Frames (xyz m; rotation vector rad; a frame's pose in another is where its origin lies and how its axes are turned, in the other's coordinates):
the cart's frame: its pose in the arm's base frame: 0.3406 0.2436 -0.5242 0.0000 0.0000 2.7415
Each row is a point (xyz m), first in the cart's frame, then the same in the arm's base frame.
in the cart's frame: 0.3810 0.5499 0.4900
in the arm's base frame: -0.2245 -0.1145 -0.0342
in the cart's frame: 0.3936 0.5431 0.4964
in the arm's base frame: -0.2335 -0.1033 -0.0278
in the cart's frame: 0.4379 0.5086 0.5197
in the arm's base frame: -0.2608 -0.0543 -0.0045
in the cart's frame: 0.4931 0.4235 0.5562
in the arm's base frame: -0.2785 0.0456 0.0320
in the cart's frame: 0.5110 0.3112 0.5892
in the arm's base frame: -0.2513 0.1560 0.0650
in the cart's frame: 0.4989 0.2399 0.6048
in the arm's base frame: -0.2123 0.2170 0.0806
